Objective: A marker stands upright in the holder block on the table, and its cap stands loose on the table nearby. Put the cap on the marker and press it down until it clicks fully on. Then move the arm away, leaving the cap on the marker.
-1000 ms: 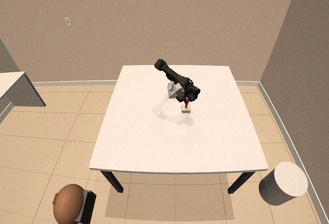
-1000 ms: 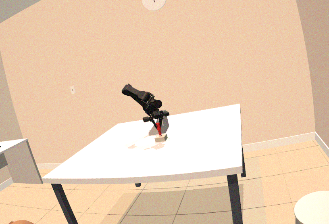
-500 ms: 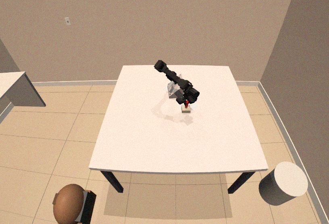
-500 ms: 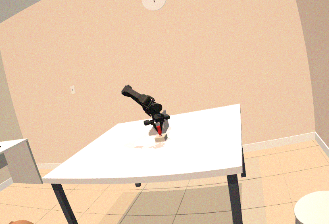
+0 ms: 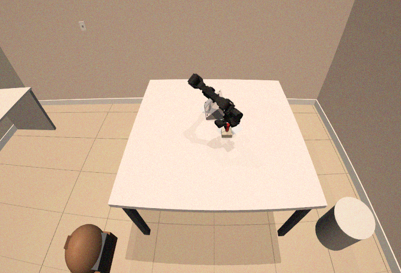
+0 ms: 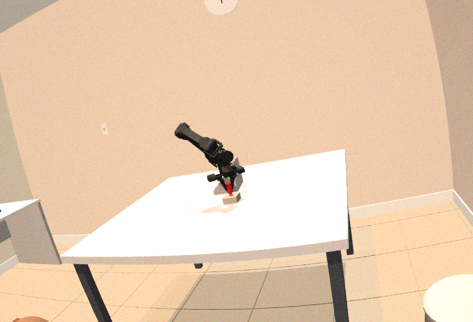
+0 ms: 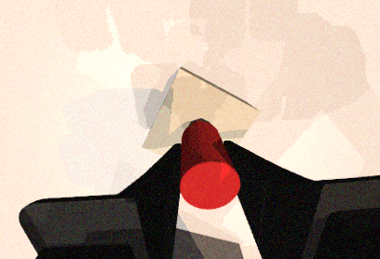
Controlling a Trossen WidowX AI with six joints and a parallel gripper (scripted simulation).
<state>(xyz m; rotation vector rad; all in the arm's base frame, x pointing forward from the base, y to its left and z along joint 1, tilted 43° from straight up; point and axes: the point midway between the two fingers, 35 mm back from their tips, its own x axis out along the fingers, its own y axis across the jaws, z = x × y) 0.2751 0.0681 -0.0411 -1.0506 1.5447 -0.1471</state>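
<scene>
The red cap lies 10 mm above my gripper tip. The rest, counted from my gripper tip: holder block: 50 mm below.
</scene>
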